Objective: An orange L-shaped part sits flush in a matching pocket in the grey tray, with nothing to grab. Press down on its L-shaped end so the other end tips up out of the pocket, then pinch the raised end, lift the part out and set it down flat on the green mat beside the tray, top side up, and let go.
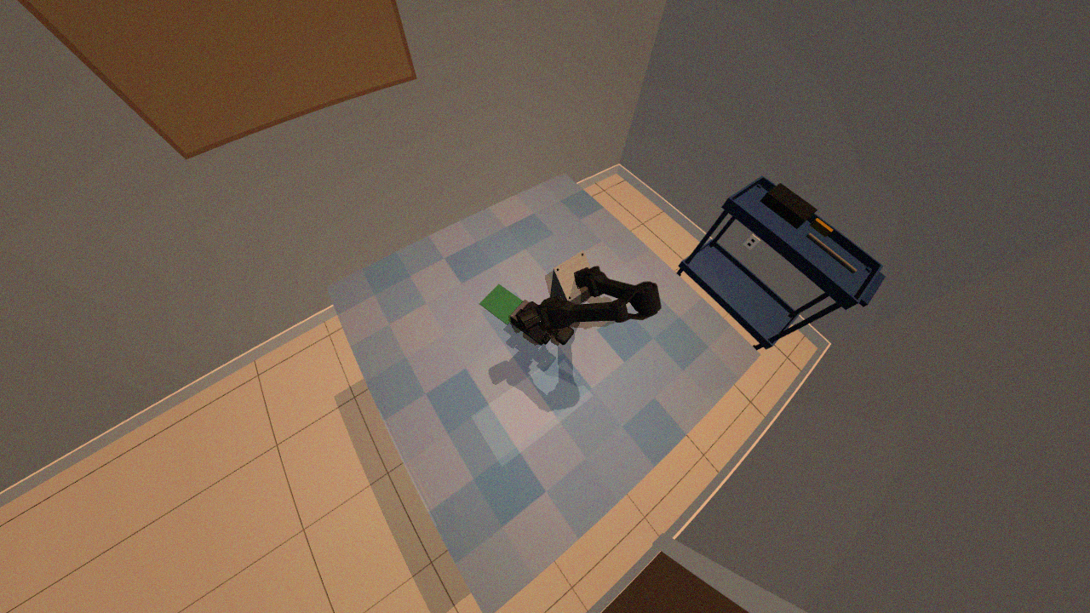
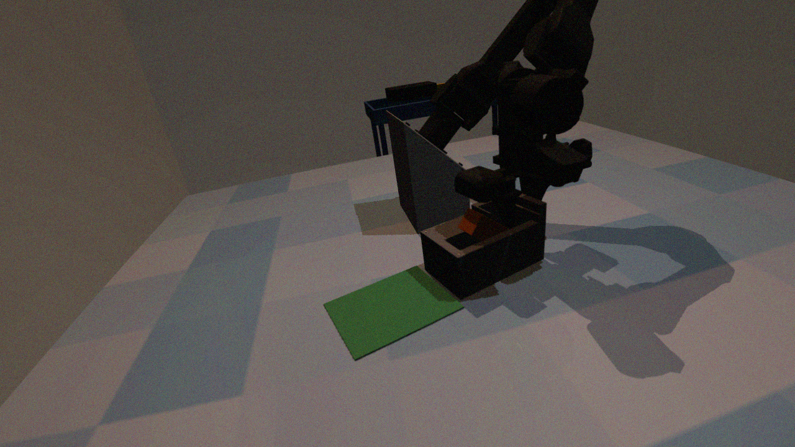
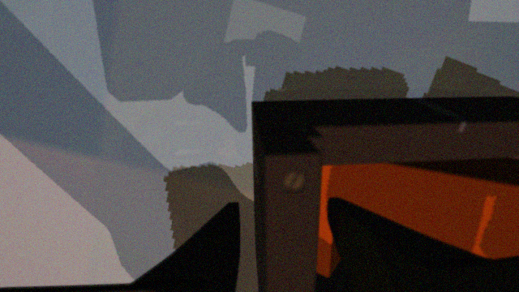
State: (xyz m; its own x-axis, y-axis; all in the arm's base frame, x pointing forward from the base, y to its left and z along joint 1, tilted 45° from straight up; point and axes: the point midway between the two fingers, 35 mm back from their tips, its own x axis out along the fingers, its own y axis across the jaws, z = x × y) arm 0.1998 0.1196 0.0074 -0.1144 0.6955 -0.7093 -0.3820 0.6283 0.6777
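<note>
Right now my gripper tip is 10 mm short of the orange L-shaped part and 40 mm to the left of it. From my gripper tip the other things lie so: green mat (80 mm ahead, 210 mm to the right, 60 mm below).
</note>
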